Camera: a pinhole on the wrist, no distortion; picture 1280 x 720 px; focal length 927.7 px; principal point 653.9 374.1 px. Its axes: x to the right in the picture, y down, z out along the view. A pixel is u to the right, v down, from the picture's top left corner.
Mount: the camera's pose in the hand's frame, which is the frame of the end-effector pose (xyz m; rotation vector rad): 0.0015 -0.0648 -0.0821 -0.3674 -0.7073 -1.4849
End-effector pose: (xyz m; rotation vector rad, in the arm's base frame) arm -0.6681 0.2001 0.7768 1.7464 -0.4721 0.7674
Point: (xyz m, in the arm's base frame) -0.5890 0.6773 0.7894
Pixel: behind the camera
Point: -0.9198 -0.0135 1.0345
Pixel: 107.3 504.1
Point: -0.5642 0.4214 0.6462
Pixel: behind the camera
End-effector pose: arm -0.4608 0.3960 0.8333 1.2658 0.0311 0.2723
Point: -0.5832 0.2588 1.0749
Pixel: 556.0 274.6
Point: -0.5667 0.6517 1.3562
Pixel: outside the picture
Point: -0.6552 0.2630 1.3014
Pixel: 365.3 290.9
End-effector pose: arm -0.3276 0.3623 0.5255 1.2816 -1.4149 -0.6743
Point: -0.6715 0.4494 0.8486
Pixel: 311.8 500.1
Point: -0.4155 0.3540 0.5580
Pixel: 676.1 591.2
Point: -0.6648 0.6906 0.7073
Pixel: 401.8 22.2
